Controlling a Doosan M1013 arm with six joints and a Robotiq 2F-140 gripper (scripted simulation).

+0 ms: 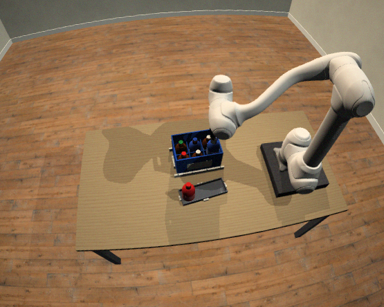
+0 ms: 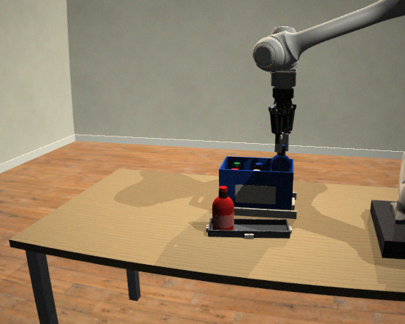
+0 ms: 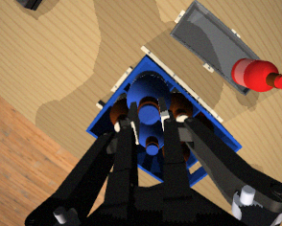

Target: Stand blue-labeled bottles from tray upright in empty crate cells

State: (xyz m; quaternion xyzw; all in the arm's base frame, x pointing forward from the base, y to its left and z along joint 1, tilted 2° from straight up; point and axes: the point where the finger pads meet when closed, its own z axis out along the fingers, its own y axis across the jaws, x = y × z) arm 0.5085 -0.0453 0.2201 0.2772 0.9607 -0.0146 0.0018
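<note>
The blue crate is 19 cm below my hand, 9 cm ahead of it and 3 cm to the right of it. The rest, counted from my hand: dark tray 26 cm below, 20 cm to the left, 7 cm ahead; red-labeled bottle 22 cm to the left, 19 cm below, 16 cm ahead.
</note>
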